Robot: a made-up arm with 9 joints. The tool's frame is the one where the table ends. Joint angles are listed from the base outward.
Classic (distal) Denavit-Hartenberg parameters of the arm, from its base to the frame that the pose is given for. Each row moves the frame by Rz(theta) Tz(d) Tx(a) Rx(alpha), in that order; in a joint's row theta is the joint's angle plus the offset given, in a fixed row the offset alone. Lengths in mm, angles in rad.
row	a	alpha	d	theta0
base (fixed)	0	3.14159	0	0
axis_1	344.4	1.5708	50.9	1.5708
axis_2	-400	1.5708	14.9	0
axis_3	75	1.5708	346.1	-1.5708
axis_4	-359.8	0	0	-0.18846
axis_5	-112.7	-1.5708	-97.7	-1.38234
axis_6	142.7	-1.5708	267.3	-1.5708
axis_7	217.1	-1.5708	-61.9	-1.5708
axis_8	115.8	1.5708	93.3	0
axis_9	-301.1	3.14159	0	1.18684
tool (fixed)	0	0	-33.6	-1.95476
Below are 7 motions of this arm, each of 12 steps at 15 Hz.
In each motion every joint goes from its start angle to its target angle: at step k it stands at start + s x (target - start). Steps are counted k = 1, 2, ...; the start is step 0. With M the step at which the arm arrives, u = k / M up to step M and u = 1 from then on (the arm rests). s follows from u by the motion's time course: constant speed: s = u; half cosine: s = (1 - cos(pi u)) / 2; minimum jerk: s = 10 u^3 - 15 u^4 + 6 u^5.
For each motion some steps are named. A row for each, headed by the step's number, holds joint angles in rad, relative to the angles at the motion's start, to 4 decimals.
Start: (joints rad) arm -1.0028 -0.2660 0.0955 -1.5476 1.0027 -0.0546 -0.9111 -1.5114 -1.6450
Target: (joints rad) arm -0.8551 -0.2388 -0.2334 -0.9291 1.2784 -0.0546 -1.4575 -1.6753 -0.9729
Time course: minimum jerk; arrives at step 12
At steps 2, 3, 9, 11, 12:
2: 0.0052 0.0010 -0.0117 0.0220 0.0098 0.0000 -0.0194 -0.0058 0.0239
3: 0.0153 0.0028 -0.0340 0.0640 0.0285 0.0000 -0.0566 -0.0170 0.0696
9: 0.1324 0.0244 -0.2949 0.5545 0.2472 0.0000 -0.4898 -0.1469 0.6025
11: 0.1469 0.0271 -0.3272 0.6154 0.2743 0.0000 -0.5436 -0.1631 0.6687
12: 0.1477 0.0272 -0.3289 0.6185 0.2757 0.0000 -0.5464 -0.1639 0.6721

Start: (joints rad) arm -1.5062 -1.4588 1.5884 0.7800 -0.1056 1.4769 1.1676 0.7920 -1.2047
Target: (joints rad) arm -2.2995 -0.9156 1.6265 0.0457 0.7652 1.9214 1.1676 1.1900 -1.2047
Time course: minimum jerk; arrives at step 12
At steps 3, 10, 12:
3: -0.0821 0.0562 0.0039 -0.0760 0.0901 0.0460 0.0000 0.0412 0.0000
10: -0.7651 0.5239 0.0367 -0.7082 0.8399 0.4287 0.0000 0.3839 0.0000
12: -0.7933 0.5432 0.0381 -0.7343 0.8708 0.4445 0.0000 0.3980 0.0000

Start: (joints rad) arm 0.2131 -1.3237 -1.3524 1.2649 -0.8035 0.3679 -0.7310 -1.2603 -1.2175
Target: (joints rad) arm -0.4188 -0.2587 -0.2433 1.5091 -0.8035 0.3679 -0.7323 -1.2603 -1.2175
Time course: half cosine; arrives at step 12
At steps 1, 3, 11, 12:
1: -0.0108 0.0181 0.0189 0.0042 0.0000 0.0000 0.0000 0.0000 0.0000
3: -0.0925 0.1560 0.1624 0.0358 0.0000 0.0000 -0.0002 0.0000 0.0000
11: -0.6211 1.0469 1.0902 0.2400 0.0000 0.0000 -0.0013 0.0000 0.0000
12: -0.6319 1.0650 1.1091 0.2442 0.0000 0.0000 -0.0013 0.0000 0.0000

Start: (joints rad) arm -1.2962 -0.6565 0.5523 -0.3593 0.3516 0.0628 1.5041 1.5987 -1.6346
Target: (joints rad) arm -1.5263 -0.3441 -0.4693 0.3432 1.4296 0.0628 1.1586 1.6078 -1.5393
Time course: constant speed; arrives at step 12
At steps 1, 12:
1: -0.0192 0.0260 -0.0851 0.0585 0.0898 0.0000 -0.0288 0.0008 0.0079
12: -0.2301 0.3124 -1.0216 0.7025 1.0780 0.0000 -0.3455 0.0091 0.0953

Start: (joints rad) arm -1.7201 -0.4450 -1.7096 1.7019 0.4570 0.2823 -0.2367 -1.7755 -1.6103
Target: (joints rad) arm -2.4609 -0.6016 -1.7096 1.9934 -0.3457 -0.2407 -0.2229 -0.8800 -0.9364
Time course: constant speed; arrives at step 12
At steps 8, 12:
8: -0.4939 -0.1044 0.0000 0.1943 -0.5351 -0.3487 0.0092 0.5970 0.4493
12: -0.7408 -0.1566 0.0000 0.2915 -0.8027 -0.5230 0.0138 0.8955 0.6739

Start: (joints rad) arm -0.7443 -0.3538 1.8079 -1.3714 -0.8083 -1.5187 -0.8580 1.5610 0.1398
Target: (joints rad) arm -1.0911 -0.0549 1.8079 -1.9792 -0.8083 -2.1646 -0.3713 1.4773 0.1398
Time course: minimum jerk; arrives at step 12
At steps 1, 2, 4, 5, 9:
1: -0.0018 0.0015 0.0000 -0.0031 0.0000 -0.0033 0.0025 -0.0004 0.0000
2: -0.0123 0.0106 0.0000 -0.0216 0.0000 -0.0229 0.0173 -0.0030 0.0000
4: -0.0728 0.0627 0.0000 -0.1276 0.0000 -0.1356 0.1021 -0.0176 0.0000
5: -0.1202 0.1036 0.0000 -0.2107 0.0000 -0.2239 0.1687 -0.0290 0.0000
9: -0.3109 0.2680 0.0000 -0.5449 0.0000 -0.5790 0.4363 -0.0750 0.0000

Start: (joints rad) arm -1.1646 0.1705 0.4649 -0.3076 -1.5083 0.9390 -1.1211 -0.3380 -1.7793
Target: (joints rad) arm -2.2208 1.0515 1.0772 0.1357 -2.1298 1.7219 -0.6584 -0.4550 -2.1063
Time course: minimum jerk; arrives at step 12
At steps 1, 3, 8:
1: -0.0054 0.0045 0.0031 0.0023 -0.0032 0.0040 0.0024 -0.0006 -0.0017
3: -0.1093 0.0912 0.0634 0.0459 -0.0643 0.0810 0.0479 -0.0121 -0.0338
8: -0.8345 0.6961 0.4838 0.3503 -0.4911 0.6186 0.3656 -0.0924 -0.2584

